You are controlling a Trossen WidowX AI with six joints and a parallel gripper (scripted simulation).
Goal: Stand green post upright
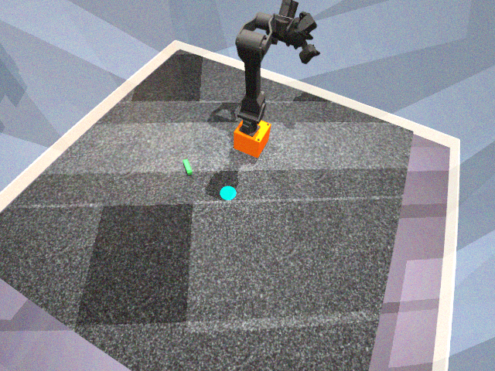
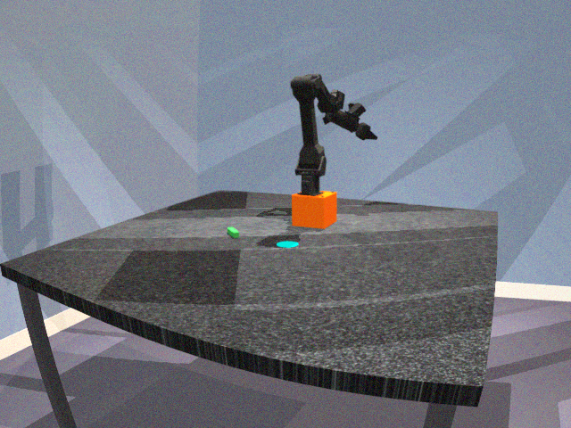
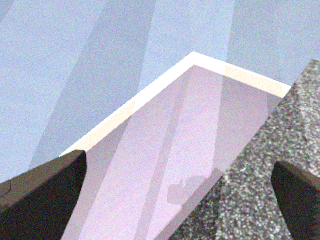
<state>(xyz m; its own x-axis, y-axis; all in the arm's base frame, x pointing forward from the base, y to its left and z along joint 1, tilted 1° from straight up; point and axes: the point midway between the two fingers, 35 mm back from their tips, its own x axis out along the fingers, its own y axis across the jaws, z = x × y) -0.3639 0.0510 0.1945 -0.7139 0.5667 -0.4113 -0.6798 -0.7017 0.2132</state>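
My gripper tip is now 62 cm short of the green post, 21 cm to the left of it and 26 cm above it. Also, from my gripper tip: cyan circle (63 cm ahead, 2 cm to the right, 27 cm below).
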